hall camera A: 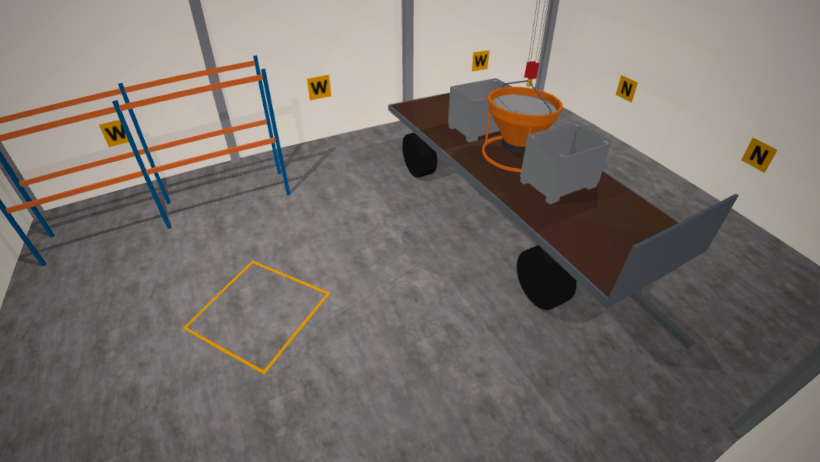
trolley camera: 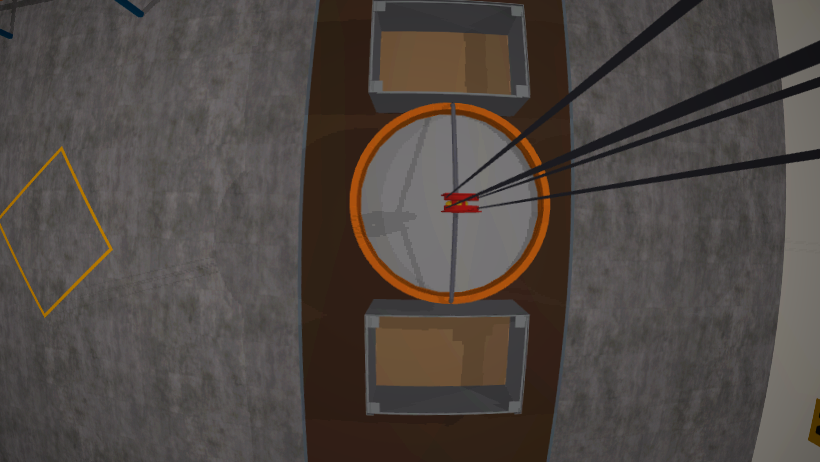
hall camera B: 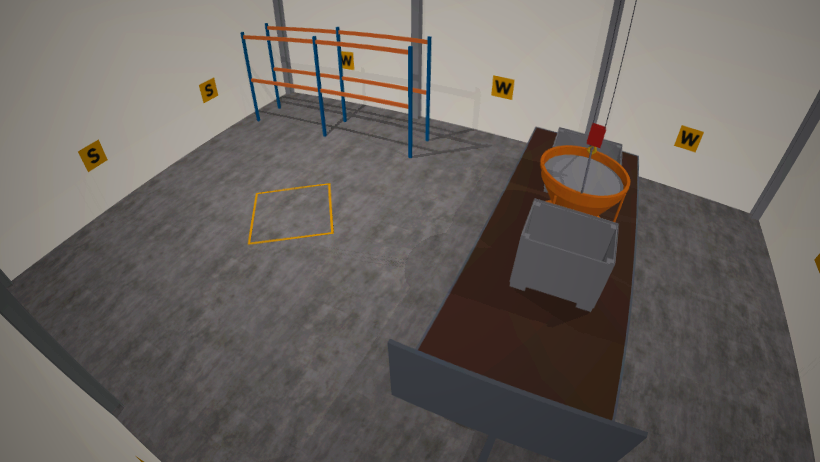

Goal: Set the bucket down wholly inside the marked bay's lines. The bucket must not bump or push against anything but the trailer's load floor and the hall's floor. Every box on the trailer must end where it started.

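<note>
The orange bucket (hall camera A: 519, 130) (hall camera B: 591, 200) (trolley camera: 487, 172) stands upright on the brown load floor of the trailer (hall camera A: 579, 241) (hall camera B: 516, 332) (trolley camera: 332, 373). It is between two grey boxes, one towards the headboard (hall camera A: 550, 166) (hall camera B: 559, 266) (trolley camera: 444, 401) and one at the far end (hall camera A: 466, 109) (hall camera B: 570, 137) (trolley camera: 447, 17), with narrow gaps in the trolley view. My hook (hall camera A: 529, 83) (hall camera B: 592, 150) (trolley camera: 457, 203), under its red block, is at the top of the bucket's raised bail. The marked bay (hall camera A: 290, 277) (hall camera B: 290, 238) (trolley camera: 86, 199) is a yellow outline on the hall floor.
A blue and orange rack (hall camera A: 142, 166) (hall camera B: 410, 103) stands by the W wall beyond the bay. The trailer's grey headboard (hall camera A: 677, 246) (hall camera B: 504, 390) rises at its near end, with a tow bar (hall camera A: 665, 321) beyond it. The N wall lies behind the trailer in hall camera A.
</note>
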